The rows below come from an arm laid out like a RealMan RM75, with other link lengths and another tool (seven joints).
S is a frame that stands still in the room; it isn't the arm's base.
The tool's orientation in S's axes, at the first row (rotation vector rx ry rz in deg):
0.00 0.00 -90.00
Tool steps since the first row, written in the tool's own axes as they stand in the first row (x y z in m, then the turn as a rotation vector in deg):
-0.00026 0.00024 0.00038 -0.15 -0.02 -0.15
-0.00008 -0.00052 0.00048 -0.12 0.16 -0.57
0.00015 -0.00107 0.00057 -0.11 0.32 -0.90
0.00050 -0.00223 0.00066 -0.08 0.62 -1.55
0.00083 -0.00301 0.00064 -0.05 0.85 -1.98
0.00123 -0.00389 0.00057 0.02 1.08 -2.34
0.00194 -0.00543 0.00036 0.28 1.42 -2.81
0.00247 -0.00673 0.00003 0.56 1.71 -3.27
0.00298 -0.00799 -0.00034 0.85 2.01 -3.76
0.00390 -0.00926 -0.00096 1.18 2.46 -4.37
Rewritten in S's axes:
0.00024 0.00026 0.00038 -0.02 0.15 -0.15
-0.00052 0.00008 0.00048 0.16 0.12 -0.57
-0.00107 -0.00015 0.00057 0.32 0.11 -0.90
-0.00223 -0.00050 0.00066 0.62 0.08 -1.55
-0.00301 -0.00083 0.00064 0.85 0.05 -1.98
-0.00389 -0.00123 0.00057 1.08 -0.02 -2.34
-0.00543 -0.00194 0.00036 1.42 -0.28 -2.81
-0.00673 -0.00247 0.00003 1.71 -0.56 -3.27
-0.00799 -0.00298 -0.00034 2.01 -0.85 -3.76
-0.00926 -0.00390 -0.00096 2.46 -1.18 -4.37

